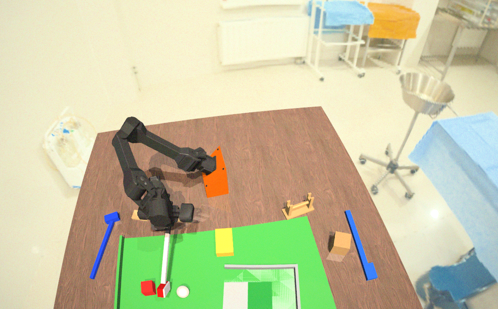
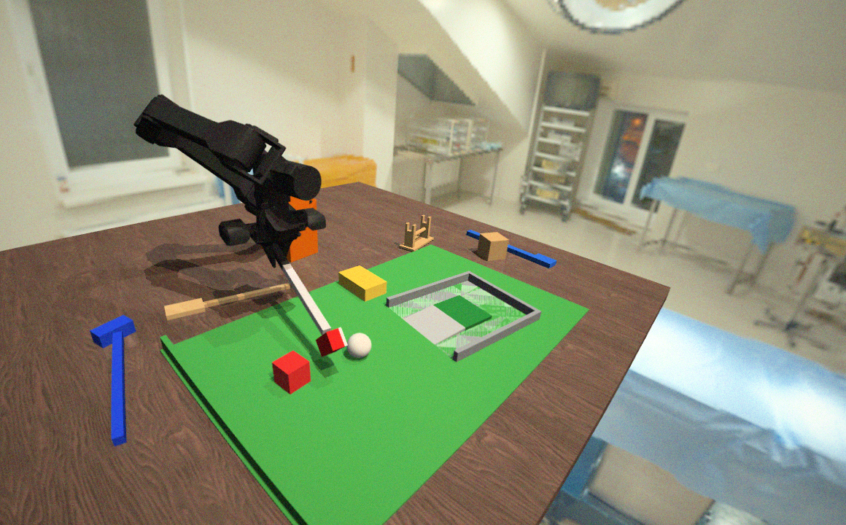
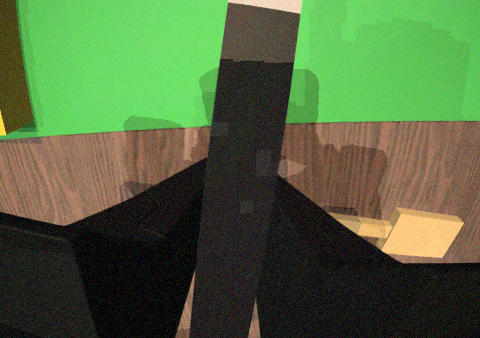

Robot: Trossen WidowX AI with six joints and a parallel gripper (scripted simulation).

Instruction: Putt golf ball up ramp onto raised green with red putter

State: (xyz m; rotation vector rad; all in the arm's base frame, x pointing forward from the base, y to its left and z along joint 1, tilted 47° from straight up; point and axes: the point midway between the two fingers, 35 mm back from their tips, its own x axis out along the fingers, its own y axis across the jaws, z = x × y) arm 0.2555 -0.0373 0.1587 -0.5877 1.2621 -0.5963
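My gripper tip is 180 mm to the right of the yellow block, 80 mm above it and 40 mm short of it. The rest, counted from my gripper tip: white golf ball: 220 mm ahead, 70 mm below, 40 mm to the left; red cube: 210 mm ahead, 90 mm to the right, 70 mm below; red putter: 120 mm ahead, 10 mm to the right.
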